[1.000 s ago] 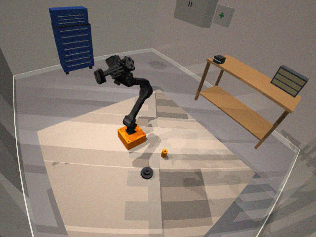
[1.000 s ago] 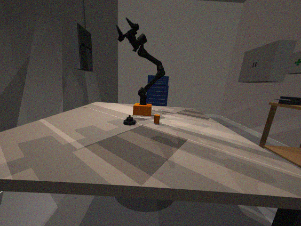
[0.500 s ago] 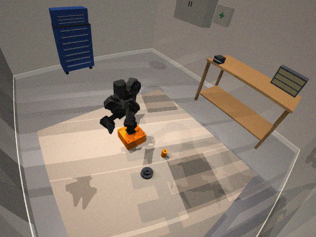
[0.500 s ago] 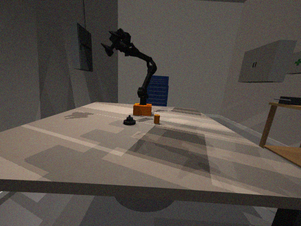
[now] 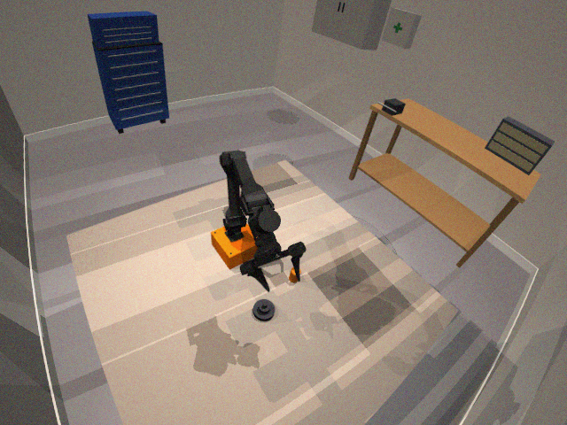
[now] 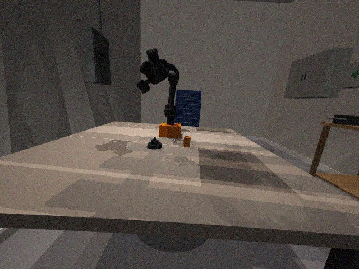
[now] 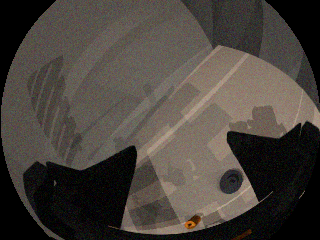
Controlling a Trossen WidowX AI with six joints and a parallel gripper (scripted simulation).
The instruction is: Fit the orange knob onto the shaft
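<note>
My gripper tip is 29 cm above the knob, 21 cm to the right of it and 14 cm past it. Also, from my gripper tip: dark round pedestal 29 cm below, 8 cm behind, 2 cm to the left.
</note>
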